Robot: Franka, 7 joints.
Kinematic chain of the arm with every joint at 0, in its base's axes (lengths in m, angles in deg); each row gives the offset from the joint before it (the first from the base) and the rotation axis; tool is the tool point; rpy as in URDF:
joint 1: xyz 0 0 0.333 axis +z
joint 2: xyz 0 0 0 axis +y
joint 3: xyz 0 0 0.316 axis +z
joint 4: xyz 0.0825 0 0 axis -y
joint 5: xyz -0.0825 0 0.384 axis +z
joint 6: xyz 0 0 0 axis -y
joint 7: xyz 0.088 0 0 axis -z
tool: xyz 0 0 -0.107 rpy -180 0 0
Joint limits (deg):
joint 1: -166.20..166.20
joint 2: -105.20..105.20
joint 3: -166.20..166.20
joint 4: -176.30..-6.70
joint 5: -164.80..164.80
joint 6: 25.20..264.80
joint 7: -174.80..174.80
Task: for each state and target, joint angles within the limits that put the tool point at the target. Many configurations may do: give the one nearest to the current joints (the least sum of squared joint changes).
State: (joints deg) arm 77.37 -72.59 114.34 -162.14 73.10 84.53 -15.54
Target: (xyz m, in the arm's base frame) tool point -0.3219 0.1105 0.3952
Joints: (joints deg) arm 88.28 -90.65 62.73 -155.78 67.08 92.69 -15.54
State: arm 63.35 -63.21 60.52 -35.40 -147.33 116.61 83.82
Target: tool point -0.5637 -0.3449 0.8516
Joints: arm 60.77 -63.89 61.81 -49.72 -145.45 114.84 83.82
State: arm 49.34 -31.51 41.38 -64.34 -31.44 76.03 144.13
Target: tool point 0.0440 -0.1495 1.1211
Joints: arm 63.17 -36.11 -6.55 -40.00 -45.21 100.31 144.13
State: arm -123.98 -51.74 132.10 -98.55 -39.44 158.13 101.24
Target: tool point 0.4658 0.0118 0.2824
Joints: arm -127.65 -0.16 128.25 -143.50 -40.39 145.05 101.24
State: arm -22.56 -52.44 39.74 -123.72 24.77 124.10 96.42
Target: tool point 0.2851 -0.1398 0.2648
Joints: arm -48.15 -19.68 22.11 -162.56 21.40 123.70 96.42
